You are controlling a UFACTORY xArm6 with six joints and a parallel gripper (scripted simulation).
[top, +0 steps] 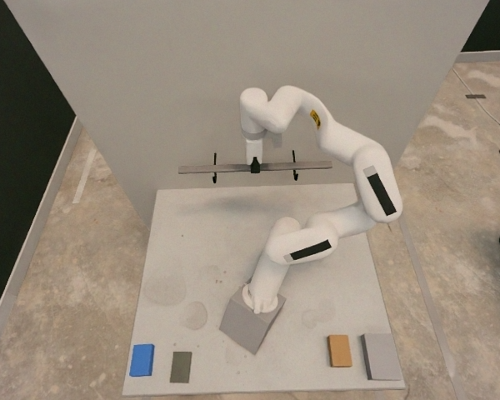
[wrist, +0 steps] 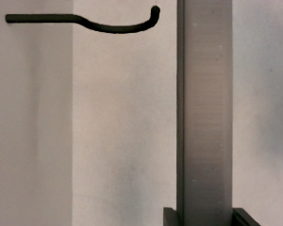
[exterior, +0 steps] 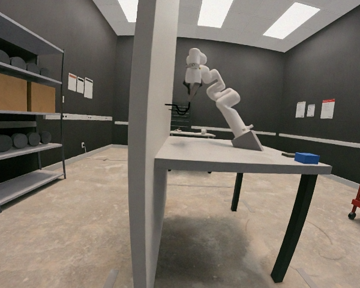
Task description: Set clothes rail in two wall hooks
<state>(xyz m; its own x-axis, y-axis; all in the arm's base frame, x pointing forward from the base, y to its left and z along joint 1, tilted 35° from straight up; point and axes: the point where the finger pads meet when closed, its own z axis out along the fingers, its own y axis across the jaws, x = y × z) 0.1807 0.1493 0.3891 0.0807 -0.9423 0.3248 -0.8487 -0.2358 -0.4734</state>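
Right now my hand is 10 mm above the clothes rail. Also, from my hand: orange block: 510 mm behind, 300 mm to the right, 320 mm below; then dark grey block: 590 mm behind, 210 mm to the left, 330 mm below; then wall panel: 180 mm ahead, 20 mm to the left, 80 mm above.
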